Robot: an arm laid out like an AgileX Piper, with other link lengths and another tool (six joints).
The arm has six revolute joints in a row. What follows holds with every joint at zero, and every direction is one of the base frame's. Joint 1 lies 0.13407 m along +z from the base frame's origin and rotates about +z. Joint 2 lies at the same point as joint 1 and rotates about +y. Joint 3 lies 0.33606 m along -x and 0.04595 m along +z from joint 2 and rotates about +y. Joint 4 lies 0.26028 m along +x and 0.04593 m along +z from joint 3 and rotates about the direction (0.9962, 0, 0.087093). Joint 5 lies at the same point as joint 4 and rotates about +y. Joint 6 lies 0.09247 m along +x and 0.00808 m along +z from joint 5 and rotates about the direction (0.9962, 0, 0.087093). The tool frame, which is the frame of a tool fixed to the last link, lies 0.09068 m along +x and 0.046 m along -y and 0.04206 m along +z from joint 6; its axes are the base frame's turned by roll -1.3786, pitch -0.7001 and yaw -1.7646 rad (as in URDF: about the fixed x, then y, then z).
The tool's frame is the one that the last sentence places.
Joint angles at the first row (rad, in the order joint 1, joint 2, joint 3, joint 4, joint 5, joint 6):
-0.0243, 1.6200, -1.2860, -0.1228, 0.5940, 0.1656
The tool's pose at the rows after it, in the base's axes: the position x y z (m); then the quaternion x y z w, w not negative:
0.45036 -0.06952 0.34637 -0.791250 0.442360 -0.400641 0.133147
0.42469 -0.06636 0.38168 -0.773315 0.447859 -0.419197 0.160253
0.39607 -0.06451 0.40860 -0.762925 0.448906 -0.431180 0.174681
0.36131 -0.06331 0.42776 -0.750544 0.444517 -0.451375 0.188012
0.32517 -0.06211 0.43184 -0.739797 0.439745 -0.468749 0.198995
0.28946 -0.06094 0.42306 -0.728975 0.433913 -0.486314 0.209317
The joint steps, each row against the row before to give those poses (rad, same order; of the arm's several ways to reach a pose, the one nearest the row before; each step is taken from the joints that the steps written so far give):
0.0000, -0.0834, 0.0000, 0.0295, 0.0042, 0.0001
0.0000, -0.0963, 0.0000, 0.0363, 0.0311, 0.0019
0.0000, -0.0909, 0.0048, 0.0168, 0.0467, 0.0000
0.0000, -0.1115, 0.0520, 0.0041, 0.0046, 0.0000
0.0000, -0.1183, 0.0941, 0.0020, -0.0232, 0.0000
0.0000, -0.1252, 0.1307, -0.0001, -0.0530, 0.0001

